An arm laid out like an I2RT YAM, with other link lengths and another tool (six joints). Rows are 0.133 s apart.
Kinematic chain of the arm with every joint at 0, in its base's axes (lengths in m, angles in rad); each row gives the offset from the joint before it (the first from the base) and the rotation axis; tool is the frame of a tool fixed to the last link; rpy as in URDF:
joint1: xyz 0 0 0.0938 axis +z
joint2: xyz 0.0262 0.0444 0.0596 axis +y
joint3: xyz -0.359 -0.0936 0 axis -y
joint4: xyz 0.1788 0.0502 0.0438 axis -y
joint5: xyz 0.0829 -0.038 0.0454 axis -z
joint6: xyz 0.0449 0 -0.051 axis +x
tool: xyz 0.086 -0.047 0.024 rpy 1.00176 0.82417 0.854
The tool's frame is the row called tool.
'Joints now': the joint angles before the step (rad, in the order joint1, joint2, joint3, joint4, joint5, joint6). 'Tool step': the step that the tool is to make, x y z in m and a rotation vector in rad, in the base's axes. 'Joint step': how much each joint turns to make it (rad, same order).
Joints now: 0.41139, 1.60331, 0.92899, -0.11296, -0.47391, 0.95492
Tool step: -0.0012, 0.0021, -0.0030, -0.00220, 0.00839, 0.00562
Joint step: 0.00694, 0.00539, -0.00580, 0.00360, -0.00005, 0.00213
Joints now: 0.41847, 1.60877, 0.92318, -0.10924, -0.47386, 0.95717
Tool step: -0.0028, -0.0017, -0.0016, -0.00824, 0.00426, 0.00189
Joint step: 0.00042, -0.00432, -0.00706, -0.00711, 0.00313, -0.00572
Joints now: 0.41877, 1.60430, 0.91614, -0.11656, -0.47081, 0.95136
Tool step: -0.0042, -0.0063, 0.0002, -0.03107, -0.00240, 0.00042
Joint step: -0.00257, -0.01356, 0.00134, -0.03639, 0.01934, -0.02491
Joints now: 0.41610, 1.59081, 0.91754, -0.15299, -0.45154, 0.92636
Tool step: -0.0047, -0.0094, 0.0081, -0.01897, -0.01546, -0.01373
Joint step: -0.01176, -0.03337, 0.01324, -0.04687, 0.01867, -0.01606
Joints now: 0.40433, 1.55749, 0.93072, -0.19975, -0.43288, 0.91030
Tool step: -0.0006, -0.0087, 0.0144, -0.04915, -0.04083, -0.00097
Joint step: -0.00221, -0.03063, 0.04896, -0.07979, 0.04421, -0.04623
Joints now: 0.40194, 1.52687, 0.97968, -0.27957, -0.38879, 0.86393
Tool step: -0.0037, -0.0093, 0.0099, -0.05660, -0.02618, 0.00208
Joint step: -0.00011, -0.02635, 0.03634, -0.07743, 0.04471, -0.04658
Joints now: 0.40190, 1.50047, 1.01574, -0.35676, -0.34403, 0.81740
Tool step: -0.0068, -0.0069, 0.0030, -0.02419, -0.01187, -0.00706
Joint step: 0.00000, -0.02739, -0.00652, -0.02375, 0.02479, -0.01336
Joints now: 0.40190, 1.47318, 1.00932, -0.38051, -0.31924, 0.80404
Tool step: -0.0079, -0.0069, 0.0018, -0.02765, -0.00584, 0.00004
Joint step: -0.00020, -0.02626, -0.00609, -0.03151, 0.02068, -0.01940
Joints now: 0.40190, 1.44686, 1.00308, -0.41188, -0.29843, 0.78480
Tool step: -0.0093, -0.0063, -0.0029, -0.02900, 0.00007, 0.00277
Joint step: 0.00360, -0.02447, -0.02606, -0.01480, 0.02080, -0.01739
